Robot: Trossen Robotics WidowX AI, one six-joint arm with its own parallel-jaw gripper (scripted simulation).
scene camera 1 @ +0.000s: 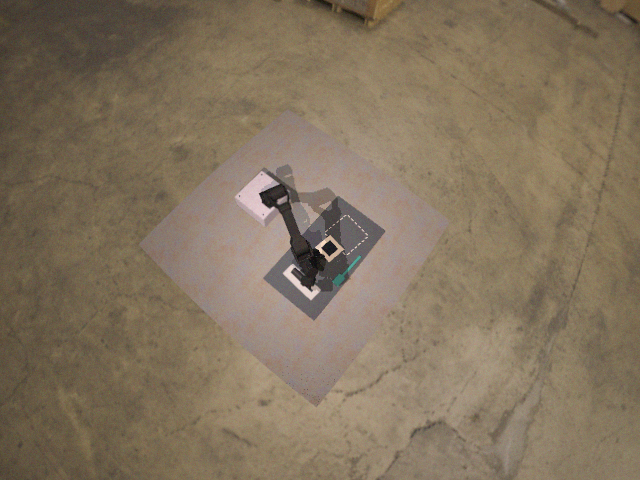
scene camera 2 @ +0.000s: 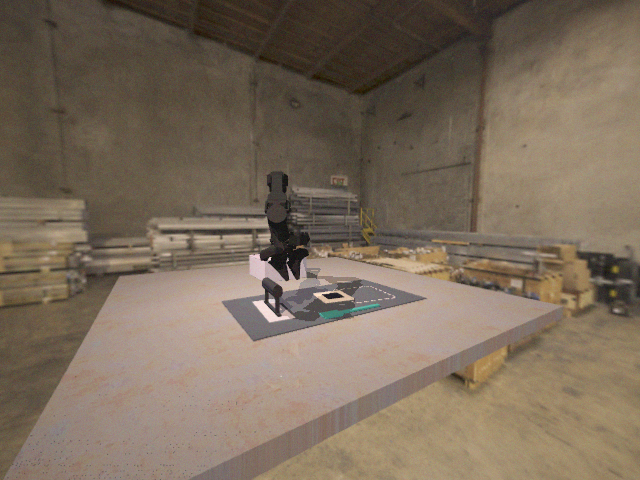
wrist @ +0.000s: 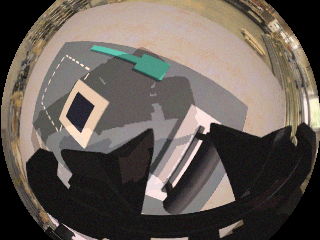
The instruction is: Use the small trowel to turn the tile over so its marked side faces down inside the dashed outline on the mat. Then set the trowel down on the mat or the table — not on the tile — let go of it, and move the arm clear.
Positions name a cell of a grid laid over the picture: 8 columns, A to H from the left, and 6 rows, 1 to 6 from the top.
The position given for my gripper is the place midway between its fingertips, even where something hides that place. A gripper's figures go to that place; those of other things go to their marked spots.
Scene:
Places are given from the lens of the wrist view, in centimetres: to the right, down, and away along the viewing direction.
my gripper (wrist: E4): 2, 1, 10
teal trowel (wrist: D2): -1, -10, 19
tile (wrist: C3): -16, -3, 18

